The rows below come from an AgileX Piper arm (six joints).
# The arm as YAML. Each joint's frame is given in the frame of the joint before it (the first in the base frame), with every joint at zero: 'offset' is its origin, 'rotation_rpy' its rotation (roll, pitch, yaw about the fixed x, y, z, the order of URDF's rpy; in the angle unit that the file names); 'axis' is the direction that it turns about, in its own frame. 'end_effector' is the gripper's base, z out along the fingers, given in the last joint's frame.
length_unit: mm
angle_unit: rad
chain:
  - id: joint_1
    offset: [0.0, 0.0, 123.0]
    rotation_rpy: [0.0, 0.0, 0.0]
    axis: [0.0, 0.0, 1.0]
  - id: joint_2
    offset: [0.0, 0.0, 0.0]
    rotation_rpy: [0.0, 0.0, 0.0]
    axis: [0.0, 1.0, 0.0]
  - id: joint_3
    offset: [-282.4, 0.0, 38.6]
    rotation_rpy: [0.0, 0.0, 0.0]
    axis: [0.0, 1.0, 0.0]
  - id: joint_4
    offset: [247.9, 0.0, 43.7]
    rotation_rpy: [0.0, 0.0, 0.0]
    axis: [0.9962, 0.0, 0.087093]
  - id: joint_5
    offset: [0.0, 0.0, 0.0]
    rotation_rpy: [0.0, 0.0, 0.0]
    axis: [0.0, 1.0, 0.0]
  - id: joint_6
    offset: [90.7, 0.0, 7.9]
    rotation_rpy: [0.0, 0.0, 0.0]
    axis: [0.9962, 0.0, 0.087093]
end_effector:
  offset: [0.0, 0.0, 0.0]
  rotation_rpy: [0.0, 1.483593, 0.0]
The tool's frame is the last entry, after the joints.
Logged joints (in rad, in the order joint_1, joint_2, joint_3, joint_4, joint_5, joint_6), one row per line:
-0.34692, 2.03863, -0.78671, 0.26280, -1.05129, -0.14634
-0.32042, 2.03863, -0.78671, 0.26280, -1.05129, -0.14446
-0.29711, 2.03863, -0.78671, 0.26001, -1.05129, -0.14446
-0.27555, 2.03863, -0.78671, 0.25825, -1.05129, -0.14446
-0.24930, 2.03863, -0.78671, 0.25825, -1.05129, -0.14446
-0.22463, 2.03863, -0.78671, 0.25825, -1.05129, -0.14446
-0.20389, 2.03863, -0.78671, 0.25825, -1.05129, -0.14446
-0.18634, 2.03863, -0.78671, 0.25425, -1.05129, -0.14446
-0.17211, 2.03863, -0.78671, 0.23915, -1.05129, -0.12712
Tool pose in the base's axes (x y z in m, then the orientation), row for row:
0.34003, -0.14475, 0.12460, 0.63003, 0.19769, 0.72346, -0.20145
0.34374, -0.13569, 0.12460, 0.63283, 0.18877, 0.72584, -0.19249
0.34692, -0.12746, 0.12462, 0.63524, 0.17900, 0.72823, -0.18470
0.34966, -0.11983, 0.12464, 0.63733, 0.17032, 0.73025, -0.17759
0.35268, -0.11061, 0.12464, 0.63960, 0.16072, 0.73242, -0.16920
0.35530, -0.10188, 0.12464, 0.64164, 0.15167, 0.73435, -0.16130
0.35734, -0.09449, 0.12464, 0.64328, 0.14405, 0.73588, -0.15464
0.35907, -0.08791, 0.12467, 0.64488, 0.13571, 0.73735, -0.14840
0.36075, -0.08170, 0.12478, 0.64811, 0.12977, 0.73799, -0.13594
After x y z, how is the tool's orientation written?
As a quaternion, w x y z.
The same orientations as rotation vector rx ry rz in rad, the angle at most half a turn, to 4 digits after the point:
0.4527, 1.6568, -0.4613
0.4318, 1.6604, -0.4403
0.4091, 1.6642, -0.4221
0.3889, 1.6674, -0.4055
0.3666, 1.6709, -0.3860
0.3457, 1.6739, -0.3677
0.3281, 1.6763, -0.3523
0.3089, 1.6785, -0.3378
0.2950, 1.6778, -0.3091

